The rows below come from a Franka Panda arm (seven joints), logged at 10 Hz.
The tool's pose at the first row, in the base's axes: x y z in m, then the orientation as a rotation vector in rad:
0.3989 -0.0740 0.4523 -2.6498 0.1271 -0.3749
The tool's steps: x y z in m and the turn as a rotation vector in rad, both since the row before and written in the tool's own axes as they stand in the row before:
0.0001 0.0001 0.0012 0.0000 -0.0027 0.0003
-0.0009 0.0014 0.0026 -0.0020 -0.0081 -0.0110
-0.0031 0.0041 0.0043 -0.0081 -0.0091 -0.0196
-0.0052 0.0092 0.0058 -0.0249 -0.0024 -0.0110
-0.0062 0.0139 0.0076 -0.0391 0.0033 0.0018
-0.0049 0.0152 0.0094 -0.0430 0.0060 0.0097
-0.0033 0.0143 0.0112 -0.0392 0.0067 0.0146
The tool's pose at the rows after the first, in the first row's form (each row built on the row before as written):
0.3993 -0.0736 0.4512 -2.6502 0.1266 -0.3712
0.3991 -0.0736 0.4481 -2.6551 0.1099 -0.3641
0.3972 -0.0750 0.4418 -2.6673 0.0827 -0.3586
0.3937 -0.0802 0.4315 -2.6937 0.0722 -0.3601
0.3898 -0.0892 0.4176 -2.7315 0.0835 -0.3662
0.3874 -0.0993 0.4023 -2.7715 0.1074 -0.3740
0.3868 -0.1087 0.3864 -2.8067 0.1380 -0.3814

